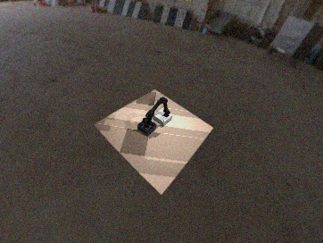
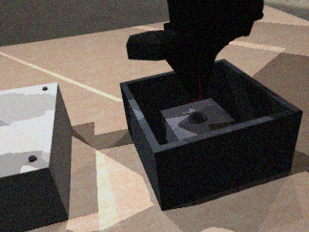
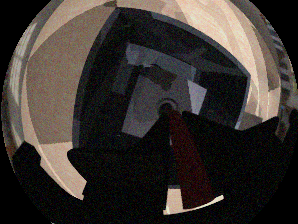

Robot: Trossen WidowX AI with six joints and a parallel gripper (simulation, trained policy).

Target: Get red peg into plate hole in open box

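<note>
The red peg lies 1 cm to the left of my gripper tip and 3 cm above it. From my gripper tip the other things lie so: dark box 7 cm below; grey plate 5 cm below.
</note>
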